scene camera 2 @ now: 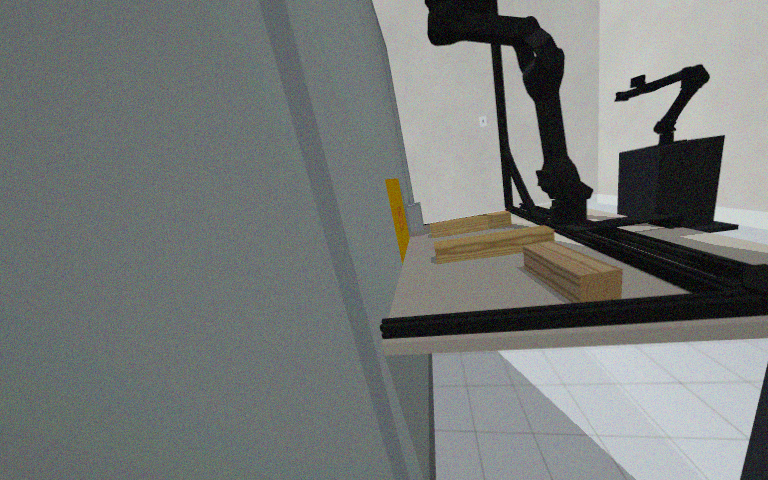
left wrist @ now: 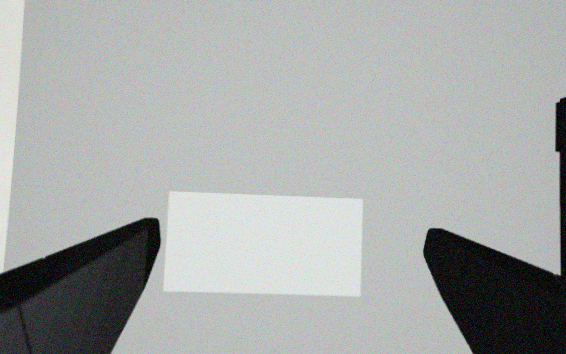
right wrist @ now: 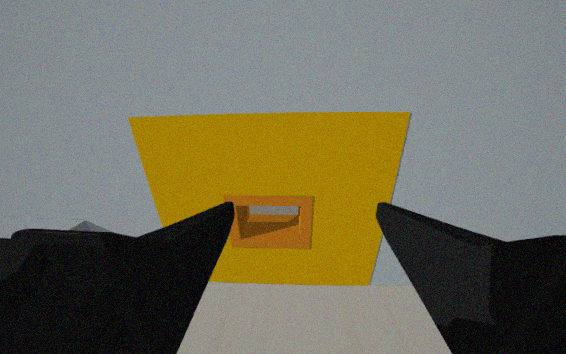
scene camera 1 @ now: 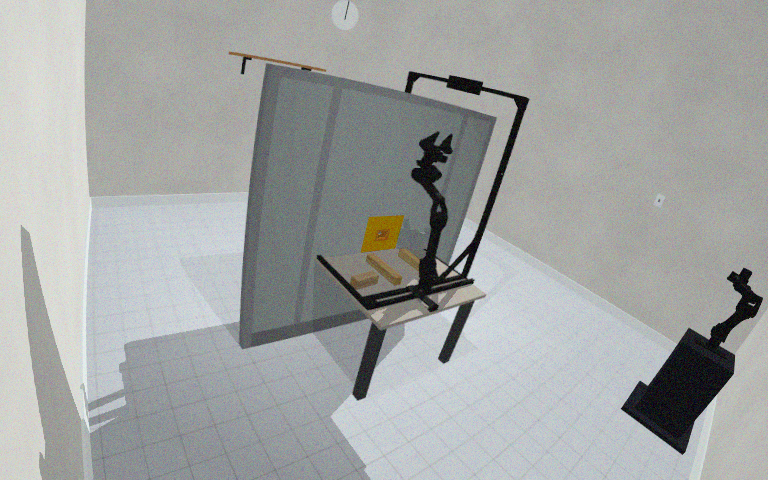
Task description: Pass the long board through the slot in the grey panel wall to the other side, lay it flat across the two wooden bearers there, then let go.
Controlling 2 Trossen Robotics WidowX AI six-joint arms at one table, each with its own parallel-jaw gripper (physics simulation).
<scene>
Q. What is the right gripper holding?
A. Nothing.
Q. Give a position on a grey panel wall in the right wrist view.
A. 477, 152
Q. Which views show the right gripper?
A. The right wrist view only.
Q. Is the right gripper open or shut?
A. Open.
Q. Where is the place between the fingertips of the left gripper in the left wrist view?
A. At 294, 235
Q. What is the left gripper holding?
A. Nothing.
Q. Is the left gripper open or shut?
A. Open.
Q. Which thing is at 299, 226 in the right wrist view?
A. A slot.
</scene>
